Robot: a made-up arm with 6 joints. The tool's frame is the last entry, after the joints. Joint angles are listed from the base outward.
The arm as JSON. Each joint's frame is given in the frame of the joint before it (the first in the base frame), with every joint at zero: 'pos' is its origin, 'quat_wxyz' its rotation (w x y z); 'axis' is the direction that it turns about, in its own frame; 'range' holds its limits. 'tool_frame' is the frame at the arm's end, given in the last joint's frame.
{
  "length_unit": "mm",
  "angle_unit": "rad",
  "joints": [
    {
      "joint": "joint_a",
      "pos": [
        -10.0,
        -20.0,
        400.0
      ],
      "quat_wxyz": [
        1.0,
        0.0,
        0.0,
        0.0
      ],
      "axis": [
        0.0,
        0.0,
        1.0
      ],
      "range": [
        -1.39,
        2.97
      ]
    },
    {
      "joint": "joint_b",
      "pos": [
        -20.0,
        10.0,
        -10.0
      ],
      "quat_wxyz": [
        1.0,
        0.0,
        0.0,
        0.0
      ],
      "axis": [
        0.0,
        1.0,
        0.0
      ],
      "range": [
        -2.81,
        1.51
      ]
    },
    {
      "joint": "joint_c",
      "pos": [
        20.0,
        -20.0,
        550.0
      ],
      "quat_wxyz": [
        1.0,
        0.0,
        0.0,
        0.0
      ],
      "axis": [
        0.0,
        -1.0,
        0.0
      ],
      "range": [
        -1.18,
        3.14
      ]
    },
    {
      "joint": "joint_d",
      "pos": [
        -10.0,
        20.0,
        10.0
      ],
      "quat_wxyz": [
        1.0,
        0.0,
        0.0,
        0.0
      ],
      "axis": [
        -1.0,
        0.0,
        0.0
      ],
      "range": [
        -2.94,
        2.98
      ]
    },
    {
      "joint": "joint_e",
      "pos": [
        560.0,
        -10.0,
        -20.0
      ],
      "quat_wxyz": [
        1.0,
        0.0,
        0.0,
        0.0
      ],
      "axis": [
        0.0,
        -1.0,
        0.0
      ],
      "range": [
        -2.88,
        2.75
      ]
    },
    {
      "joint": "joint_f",
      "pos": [
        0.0,
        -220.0,
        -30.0
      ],
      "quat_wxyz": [
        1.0,
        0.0,
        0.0,
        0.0
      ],
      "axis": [
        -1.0,
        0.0,
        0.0
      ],
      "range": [
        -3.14,
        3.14
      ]
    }
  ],
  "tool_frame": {
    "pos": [
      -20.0,
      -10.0,
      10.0
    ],
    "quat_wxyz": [
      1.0,
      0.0,
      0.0,
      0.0
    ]
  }
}
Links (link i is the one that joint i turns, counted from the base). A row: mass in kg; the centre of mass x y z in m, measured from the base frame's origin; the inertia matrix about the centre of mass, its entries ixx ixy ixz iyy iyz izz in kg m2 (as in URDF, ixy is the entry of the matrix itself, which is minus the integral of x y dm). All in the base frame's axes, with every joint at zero. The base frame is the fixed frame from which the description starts. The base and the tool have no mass.
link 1: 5.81; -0.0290 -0.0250 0.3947; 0.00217 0 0 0.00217 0 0.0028
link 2: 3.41; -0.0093 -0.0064 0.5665; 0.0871 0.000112 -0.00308 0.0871 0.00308 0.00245
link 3: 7.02; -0.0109 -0.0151 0.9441; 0.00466 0 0 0.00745 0 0.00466
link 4: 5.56; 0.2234 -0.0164 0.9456; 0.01 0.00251 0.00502 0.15 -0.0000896 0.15
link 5: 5.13; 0.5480 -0.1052 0.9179; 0.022 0 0 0.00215 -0.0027 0.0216
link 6: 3.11; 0.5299 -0.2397 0.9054; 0.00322 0 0 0.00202 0 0.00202
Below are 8 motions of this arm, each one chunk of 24 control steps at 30 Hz.
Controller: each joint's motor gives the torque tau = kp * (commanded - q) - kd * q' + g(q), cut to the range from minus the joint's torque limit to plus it. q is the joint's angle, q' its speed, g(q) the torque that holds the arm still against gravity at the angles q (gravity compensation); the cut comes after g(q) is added. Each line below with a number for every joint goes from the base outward.
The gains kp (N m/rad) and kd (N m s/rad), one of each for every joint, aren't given. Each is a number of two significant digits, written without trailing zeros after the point. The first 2 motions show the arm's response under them.
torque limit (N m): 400 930 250 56 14 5
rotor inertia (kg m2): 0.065 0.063 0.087 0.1 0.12 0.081
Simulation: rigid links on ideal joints. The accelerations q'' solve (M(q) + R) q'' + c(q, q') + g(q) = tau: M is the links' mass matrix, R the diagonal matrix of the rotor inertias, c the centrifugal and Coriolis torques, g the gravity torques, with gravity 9.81 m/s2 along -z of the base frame. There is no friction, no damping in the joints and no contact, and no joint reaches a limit. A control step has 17 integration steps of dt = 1/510 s. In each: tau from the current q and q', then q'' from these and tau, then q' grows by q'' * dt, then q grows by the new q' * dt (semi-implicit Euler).
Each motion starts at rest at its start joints. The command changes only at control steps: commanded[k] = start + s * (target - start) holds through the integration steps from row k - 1 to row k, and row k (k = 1, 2, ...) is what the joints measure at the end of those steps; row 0 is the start. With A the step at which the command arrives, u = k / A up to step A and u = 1 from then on. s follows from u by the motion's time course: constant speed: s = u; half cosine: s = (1 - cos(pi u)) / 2; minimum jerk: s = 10 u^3 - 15 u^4 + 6 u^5; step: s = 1 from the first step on.
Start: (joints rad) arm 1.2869 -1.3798 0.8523 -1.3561 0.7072 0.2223
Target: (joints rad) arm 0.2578 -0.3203 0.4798 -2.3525 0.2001 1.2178
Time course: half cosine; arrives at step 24
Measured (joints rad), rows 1 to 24:
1: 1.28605 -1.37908 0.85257 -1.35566 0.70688 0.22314
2: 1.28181 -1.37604 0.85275 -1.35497 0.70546 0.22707
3: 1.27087 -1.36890 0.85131 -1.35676 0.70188 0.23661
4: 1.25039 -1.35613 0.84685 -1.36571 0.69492 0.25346
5: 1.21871 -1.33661 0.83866 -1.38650 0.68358 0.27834
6: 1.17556 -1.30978 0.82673 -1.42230 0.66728 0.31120
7: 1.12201 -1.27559 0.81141 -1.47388 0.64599 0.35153
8: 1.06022 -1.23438 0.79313 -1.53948 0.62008 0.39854
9: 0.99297 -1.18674 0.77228 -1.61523 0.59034 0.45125
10: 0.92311 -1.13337 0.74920 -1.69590 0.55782 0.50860
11: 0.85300 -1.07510 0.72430 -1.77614 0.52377 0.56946
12: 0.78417 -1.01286 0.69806 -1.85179 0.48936 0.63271
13: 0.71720 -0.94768 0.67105 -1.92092 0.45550 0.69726
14: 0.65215 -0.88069 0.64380 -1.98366 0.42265 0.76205
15: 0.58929 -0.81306 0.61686 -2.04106 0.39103 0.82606
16: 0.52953 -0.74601 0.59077 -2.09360 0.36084 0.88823
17: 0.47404 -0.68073 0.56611 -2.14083 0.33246 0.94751
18: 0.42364 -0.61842 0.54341 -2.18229 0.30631 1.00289
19: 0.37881 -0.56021 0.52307 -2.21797 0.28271 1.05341
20: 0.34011 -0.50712 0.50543 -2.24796 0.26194 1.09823
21: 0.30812 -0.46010 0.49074 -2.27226 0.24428 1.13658
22: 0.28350 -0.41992 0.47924 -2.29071 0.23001 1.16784
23: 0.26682 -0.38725 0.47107 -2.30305 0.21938 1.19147
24: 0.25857 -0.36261 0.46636 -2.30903 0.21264 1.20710
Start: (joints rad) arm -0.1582 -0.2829 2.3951 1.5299 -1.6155 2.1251
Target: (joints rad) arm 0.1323 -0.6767 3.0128 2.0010 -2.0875 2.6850
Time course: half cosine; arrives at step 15
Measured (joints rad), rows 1 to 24:
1: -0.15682 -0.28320 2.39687 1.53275 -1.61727 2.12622
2: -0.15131 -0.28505 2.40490 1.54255 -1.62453 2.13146
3: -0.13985 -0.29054 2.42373 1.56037 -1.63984 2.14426
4: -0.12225 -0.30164 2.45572 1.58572 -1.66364 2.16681
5: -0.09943 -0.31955 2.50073 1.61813 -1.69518 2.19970
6: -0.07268 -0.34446 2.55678 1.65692 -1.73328 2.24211
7: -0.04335 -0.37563 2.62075 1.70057 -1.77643 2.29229
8: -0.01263 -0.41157 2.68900 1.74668 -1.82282 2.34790
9: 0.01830 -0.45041 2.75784 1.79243 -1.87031 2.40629
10: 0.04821 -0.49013 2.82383 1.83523 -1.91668 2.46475
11: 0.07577 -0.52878 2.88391 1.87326 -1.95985 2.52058
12: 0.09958 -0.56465 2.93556 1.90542 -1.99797 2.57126
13: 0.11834 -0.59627 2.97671 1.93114 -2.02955 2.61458
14: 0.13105 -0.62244 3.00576 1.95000 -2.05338 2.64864
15: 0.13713 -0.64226 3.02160 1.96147 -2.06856 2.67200
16: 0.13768 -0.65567 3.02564 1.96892 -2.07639 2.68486
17: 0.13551 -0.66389 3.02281 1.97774 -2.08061 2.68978
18: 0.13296 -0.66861 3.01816 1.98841 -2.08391 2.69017
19: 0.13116 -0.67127 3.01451 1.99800 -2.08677 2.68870
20: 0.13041 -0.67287 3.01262 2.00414 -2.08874 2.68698
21: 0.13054 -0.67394 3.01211 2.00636 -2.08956 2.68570
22: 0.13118 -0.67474 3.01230 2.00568 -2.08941 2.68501
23: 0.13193 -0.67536 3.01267 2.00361 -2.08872 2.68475
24: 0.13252 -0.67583 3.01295 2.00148 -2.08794 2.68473
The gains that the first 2 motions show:
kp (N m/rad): 3900 5400 2400 220 100 39
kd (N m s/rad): 120 530 87 11 5.6 2.5
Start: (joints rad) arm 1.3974 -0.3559 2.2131 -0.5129 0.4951 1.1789
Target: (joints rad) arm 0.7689 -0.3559 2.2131 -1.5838 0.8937 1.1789
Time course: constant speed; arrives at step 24
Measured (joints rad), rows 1 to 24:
1: 1.38829 -0.35577 2.21304 -0.51664 0.50034 1.17832
2: 1.36623 -0.35593 2.21372 -0.53774 0.51201 1.17757
3: 1.33659 -0.35652 2.21485 -0.57818 0.52741 1.17729
4: 1.30544 -0.35722 2.21564 -0.63018 0.54412 1.17759
5: 1.27604 -0.35767 2.21564 -0.68488 0.56079 1.17820
6: 1.24888 -0.35771 2.21499 -0.73687 0.57709 1.17878
7: 1.22308 -0.35745 2.21414 -0.78471 0.59322 1.17913
8: 1.19768 -0.35708 2.21346 -0.82944 0.60944 1.17924
9: 1.17211 -0.35677 2.21313 -0.87280 0.62587 1.17920
10: 1.14622 -0.35658 2.21312 -0.91611 0.64250 1.17910
11: 1.12007 -0.35653 2.21328 -0.95992 0.65921 1.17901
12: 1.09380 -0.35656 2.21350 -1.00429 0.67594 1.17896
13: 1.06752 -0.35663 2.21368 -1.04901 0.69262 1.17896
14: 1.04127 -0.35670 2.21378 -1.09385 0.70926 1.17897
15: 1.01505 -0.35675 2.21381 -1.13868 0.72586 1.17899
16: 0.98886 -0.35677 2.21380 -1.18346 0.74244 1.17901
17: 0.96268 -0.35678 2.21377 -1.22817 0.75902 1.17902
18: 0.93650 -0.35678 2.21374 -1.27286 0.77559 1.17903
19: 0.91032 -0.35677 2.21372 -1.31754 0.79217 1.17904
20: 0.88413 -0.35676 2.21370 -1.36223 0.80875 1.17904
21: 0.85794 -0.35676 2.21370 -1.40692 0.82532 1.17904
22: 0.83175 -0.35676 2.21369 -1.45161 0.84190 1.17905
23: 0.80556 -0.35676 2.21369 -1.49631 0.85848 1.17905
24: 0.77937 -0.35676 2.21369 -1.54100 0.87506 1.17905

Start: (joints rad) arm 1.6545 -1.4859 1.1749 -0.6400 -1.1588 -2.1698
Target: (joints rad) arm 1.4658 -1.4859 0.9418 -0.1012 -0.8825 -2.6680
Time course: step
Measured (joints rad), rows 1 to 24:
1: 1.62364 -1.49934 1.07429 -0.40554 -1.09198 -2.20734
2: 1.56604 -1.49414 0.98644 -0.17052 -1.00068 -2.31076
3: 1.50185 -1.48733 0.95156 -0.10624 -0.93673 -2.45203
4: 1.44581 -1.48393 0.94131 -0.11357 -0.89872 -2.57089
5: 1.41018 -1.48287 0.93966 -0.13167 -0.88039 -2.64583
6: 1.39923 -1.48297 0.94032 -0.14166 -0.87420 -2.68183
7: 1.40941 -1.48350 0.94120 -0.14009 -0.87399 -2.69216
8: 1.43235 -1.48414 0.94186 -0.12921 -0.87613 -2.68926
9: 1.45840 -1.48477 0.94227 -0.11401 -0.87890 -2.68167
10: 1.47965 -1.48535 0.94242 -0.09992 -0.88150 -2.67414
11: 1.49157 -1.48580 0.94235 -0.09059 -0.88343 -2.66867
12: 1.49336 -1.48606 0.94217 -0.08702 -0.88444 -2.66564
13: 1.48717 -1.48616 0.94205 -0.08820 -0.88456 -2.66466
14: 1.47675 -1.48617 0.94205 -0.09222 -0.88408 -2.66504
15: 1.46605 -1.48615 0.94214 -0.09719 -0.88336 -2.66609
16: 1.45807 -1.48613 0.94222 -0.10166 -0.88268 -2.66728
17: 1.45428 -1.48611 0.94222 -0.10470 -0.88219 -2.66825
18: 1.45462 -1.48607 0.94213 -0.10595 -0.88193 -2.66885
19: 1.45793 -1.48601 0.94197 -0.10558 -0.88188 -2.66902
20: 1.46253 -1.48594 0.94180 -0.10412 -0.88200 -2.66886
21: 1.46682 -1.48589 0.94166 -0.10227 -0.88221 -2.66851
22: 1.46971 -1.48585 0.94159 -0.10065 -0.88243 -2.66812
23: 1.47078 -1.48583 0.94159 -0.09964 -0.88260 -2.66780
24: 1.47021 -1.48583 0.94164 -0.09934 -0.88269 -2.66763

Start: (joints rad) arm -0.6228 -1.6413 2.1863 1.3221 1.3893 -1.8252
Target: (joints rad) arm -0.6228 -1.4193 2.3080 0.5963 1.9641 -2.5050
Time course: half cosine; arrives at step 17
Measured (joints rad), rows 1 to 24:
1: -0.62292 -1.64088 2.18714 1.32022 1.39087 -1.82634
2: -0.62332 -1.63928 2.18999 1.31253 1.39736 -1.83159
3: -0.62399 -1.63590 2.19512 1.29593 1.41140 -1.84418
4: -0.62470 -1.63031 2.20219 1.26906 1.43394 -1.86618
5: -0.62521 -1.62223 2.21069 1.23174 1.46468 -1.89825
6: -0.62534 -1.61155 2.22014 1.18464 1.50262 -1.93986
7: -0.62503 -1.59839 2.23016 1.12904 1.54635 -1.98967
8: -0.62435 -1.58303 2.24043 1.06679 1.59433 -2.04586
9: -0.62342 -1.56590 2.25067 1.00013 1.64490 -2.10632
10: -0.62243 -1.54753 2.26059 0.93155 1.69636 -2.16885
11: -0.62154 -1.52853 2.26992 0.86361 1.74704 -2.23123
12: -0.62088 -1.50954 2.27841 0.79883 1.79528 -2.29130
13: -0.62053 -1.49122 2.28579 0.73952 1.83950 -2.34700
14: -0.62047 -1.47420 2.29187 0.68776 1.87823 -2.39645
15: -0.62067 -1.45908 2.29643 0.64528 1.91015 -2.43799
16: -0.62102 -1.44638 2.29936 0.61353 1.93417 -2.47023
17: -0.62143 -1.43655 2.30055 0.59354 1.94944 -2.49208
18: -0.62186 -1.42953 2.30087 0.58403 1.95692 -2.50398
19: -0.62230 -1.42484 2.30157 0.58151 1.95976 -2.50858
20: -0.62271 -1.42198 2.30288 0.58305 1.96090 -2.50911
21: -0.62302 -1.42044 2.30450 0.58656 1.96174 -2.50802
22: -0.62319 -1.41976 2.30605 0.59051 1.96265 -2.50669
23: -0.62324 -1.41957 2.30727 0.59391 1.96352 -2.50569
24: -0.62318 -1.41959 2.30806 0.59626 1.96419 -2.50513

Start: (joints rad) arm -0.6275 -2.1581 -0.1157 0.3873 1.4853 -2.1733
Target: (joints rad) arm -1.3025 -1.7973 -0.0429 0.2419 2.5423 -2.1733
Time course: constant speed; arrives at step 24
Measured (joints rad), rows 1 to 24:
1: -0.63342 -2.15497 -0.11283 0.38062 1.49654 -2.17265
2: -0.65122 -2.14829 -0.10970 0.37150 1.52337 -2.17158
3: -0.68037 -2.13874 -0.10699 0.36433 1.56109 -2.17081
4: -0.71642 -2.12720 -0.10405 0.36101 1.60486 -2.17076
5: -0.75403 -2.11448 -0.10051 0.36106 1.65143 -2.17140
6: -0.78928 -2.10111 -0.09659 0.36227 1.69874 -2.17237
7: -0.82055 -2.08737 -0.09277 0.36203 1.74549 -2.17329
8: -0.84822 -2.07331 -0.08944 0.35864 1.79099 -2.17389
9: -0.87375 -2.05892 -0.08671 0.35183 1.83513 -2.17410
10: -0.89880 -2.04422 -0.08446 0.34262 1.87826 -2.17399
11: -0.92460 -2.02927 -0.08237 0.33259 1.92093 -2.17370
12: -0.95166 -2.01417 -0.08012 0.32316 1.96368 -2.17340
13: -0.97989 -1.99902 -0.07751 0.31519 2.00685 -2.17318
14: -1.00883 -1.98391 -0.07451 0.30882 2.05057 -2.17311
15: -1.03796 -1.96888 -0.07121 0.30366 2.09473 -2.17316
16: -1.06688 -1.95392 -0.06780 0.29903 2.13915 -2.17328
17: -1.09541 -1.93900 -0.06442 0.29431 2.18360 -2.17343
18: -1.12357 -1.92408 -0.06119 0.28911 2.22794 -2.17354
19: -1.15149 -1.90913 -0.05811 0.28332 2.27209 -2.17361
20: -1.17935 -1.89414 -0.05516 0.27705 2.31609 -2.17362
21: -1.20725 -1.87912 -0.05227 0.27054 2.35998 -2.17359
22: -1.23527 -1.86408 -0.04937 0.26402 2.40385 -2.17354
23: -1.26340 -1.84903 -0.04642 0.25763 2.44774 -2.17350
24: -1.29160 -1.83398 -0.04342 0.25143 2.49168 -2.17348

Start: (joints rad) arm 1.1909 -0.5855 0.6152 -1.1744 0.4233 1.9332
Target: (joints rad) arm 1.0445 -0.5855 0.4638 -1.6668 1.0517 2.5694
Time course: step
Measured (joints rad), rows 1 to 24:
1: 1.09715 -0.59812 0.56134 -1.28645 0.50837 1.96424
2: 1.05276 -0.59761 0.50037 -1.47680 0.70391 2.05940
3: 1.04644 -0.58923 0.46144 -1.61310 0.88850 2.21796
4: 1.04579 -0.58245 0.44713 -1.66972 0.99164 2.38659
5: 1.04500 -0.57965 0.44820 -1.67807 1.03600 2.50660
6: 1.04441 -0.57982 0.45465 -1.67155 1.05161 2.57047
7: 1.04427 -0.58137 0.46074 -1.66620 1.05556 2.59334
8: 1.04439 -0.58313 0.46449 -1.66514 1.05534 2.59389
9: 1.04454 -0.58449 0.46596 -1.66643 1.05397 2.58611
10: 1.04462 -0.58530 0.46595 -1.66786 1.05266 2.57782
11: 1.04461 -0.58565 0.46528 -1.66841 1.05182 2.57204
12: 1.04457 -0.58571 0.46453 -1.66814 1.05146 2.56907
13: 1.04452 -0.58563 0.46397 -1.66750 1.05143 2.56810
14: 1.04449 -0.58553 0.46366 -1.66691 1.05154 2.56818
15: 1.04448 -0.58546 0.46357 -1.66657 1.05166 2.56861
16: 1.04448 -0.58543 0.46360 -1.66648 1.05173 2.56904
17: 1.04449 -0.58543 0.46368 -1.66655 1.05175 2.56931
18: 1.04450 -0.58545 0.46376 -1.66667 1.05174 2.56944
19: 1.04450 -0.58547 0.46381 -1.66677 1.05172 2.56947
20: 1.04450 -0.58549 0.46383 -1.66683 1.05170 2.56946
21: 1.04450 -0.58550 0.46383 -1.66685 1.05169 2.56943
22: 1.04450 -0.58551 0.46382 -1.66684 1.05169 2.56941
23: 1.04450 -0.58551 0.46381 -1.66683 1.05169 2.56940
24: 1.04450 -0.58550 0.46380 -1.66681 1.05170 2.56939

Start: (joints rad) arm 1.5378 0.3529 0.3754 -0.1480 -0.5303 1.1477
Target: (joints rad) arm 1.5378 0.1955 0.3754 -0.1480 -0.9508 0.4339
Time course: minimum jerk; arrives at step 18
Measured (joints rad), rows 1 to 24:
1: 1.53780 0.35285 0.37537 -0.14805 -0.53047 1.14748
2: 1.53781 0.35249 0.37515 -0.14839 -0.53181 1.14573
3: 1.53784 0.35137 0.37465 -0.14933 -0.53613 1.13980
4: 1.53789 0.34897 0.37391 -0.15095 -0.54540 1.12646
5: 1.53797 0.34485 0.37310 -0.15300 -0.56106 1.10298
6: 1.53807 0.33866 0.37240 -0.15503 -0.58374 1.06775
7: 1.53815 0.33029 0.37200 -0.15653 -0.61328 1.02058
8: 1.53820 0.31979 0.37197 -0.15717 -0.64877 0.96264
9: 1.53820 0.30744 0.37235 -0.15675 -0.68877 0.89620
10: 1.53814 0.29367 0.37308 -0.15533 -0.73143 0.82434
11: 1.53804 0.27907 0.37407 -0.15308 -0.77468 0.75060
12: 1.53790 0.26429 0.37521 -0.15029 -0.81640 0.67866
13: 1.53776 0.25001 0.37636 -0.14726 -0.85457 0.61204
14: 1.53762 0.23687 0.37744 -0.14429 -0.88748 0.55379
15: 1.53750 0.22542 0.37834 -0.14167 -0.91384 0.50627
16: 1.53741 0.21603 0.37898 -0.13962 -0.93301 0.47081
17: 1.53736 0.20887 0.37929 -0.13836 -0.94512 0.44751
18: 1.53736 0.20383 0.37919 -0.13809 -0.95124 0.43491
19: 1.53741 0.20050 0.37866 -0.13895 -0.95333 0.43005
20: 1.53751 0.19844 0.37783 -0.14079 -0.95338 0.42953
21: 1.53763 0.19723 0.37694 -0.14310 -0.95269 0.43074
22: 1.53775 0.19657 0.37619 -0.14529 -0.95191 0.43219
23: 1.53783 0.19622 0.37566 -0.14699 -0.95130 0.43326
24: 1.53786 0.19603 0.37536 -0.14804 -0.95091 0.43386

